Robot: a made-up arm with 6 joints.
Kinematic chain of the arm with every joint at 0, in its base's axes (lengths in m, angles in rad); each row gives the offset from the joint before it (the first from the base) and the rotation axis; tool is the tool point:
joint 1: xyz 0 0 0.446 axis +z
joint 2: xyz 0 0 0 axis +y
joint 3: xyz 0 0 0.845 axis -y
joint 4: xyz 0 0 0 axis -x
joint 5: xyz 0.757 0 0 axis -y
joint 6: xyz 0 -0.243 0 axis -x
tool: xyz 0 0 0
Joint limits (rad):
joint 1: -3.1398..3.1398
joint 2: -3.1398..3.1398
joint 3: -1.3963..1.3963
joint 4: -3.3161..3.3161
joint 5: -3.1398..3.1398
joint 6: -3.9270..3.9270
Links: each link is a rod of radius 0.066 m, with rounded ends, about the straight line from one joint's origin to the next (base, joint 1, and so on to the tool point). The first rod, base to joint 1, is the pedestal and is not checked.
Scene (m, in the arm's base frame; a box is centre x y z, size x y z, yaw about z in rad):
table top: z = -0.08
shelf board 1: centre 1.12 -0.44 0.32 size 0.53 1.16 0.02 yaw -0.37
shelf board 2: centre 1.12 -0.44 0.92 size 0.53 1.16 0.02 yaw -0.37
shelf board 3: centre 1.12 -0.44 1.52 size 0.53 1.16 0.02 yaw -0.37
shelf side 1: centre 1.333 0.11 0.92 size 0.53 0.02 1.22 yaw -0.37
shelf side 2: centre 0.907 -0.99 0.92 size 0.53 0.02 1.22 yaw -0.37
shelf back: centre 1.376 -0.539 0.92 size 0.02 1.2 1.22 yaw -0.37
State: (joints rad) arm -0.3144 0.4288 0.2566 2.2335 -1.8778 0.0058
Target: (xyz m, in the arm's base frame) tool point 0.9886 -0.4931 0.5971
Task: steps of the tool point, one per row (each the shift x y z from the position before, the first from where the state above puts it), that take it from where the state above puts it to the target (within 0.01 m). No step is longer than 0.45 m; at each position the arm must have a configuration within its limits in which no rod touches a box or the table.
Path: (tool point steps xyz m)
1: -0.1391 0.0552 0.0291
2: -0.1466 0.0567 0.0003
3: -0.1492 0.0568 -0.0294
4: 0.0775 -0.2017 -0.3536
5: -0.0993 -0.1270 -0.3228
6: 0.1629 -0.0771 0.0037
7: 0.1616 -0.0487 -0.0038

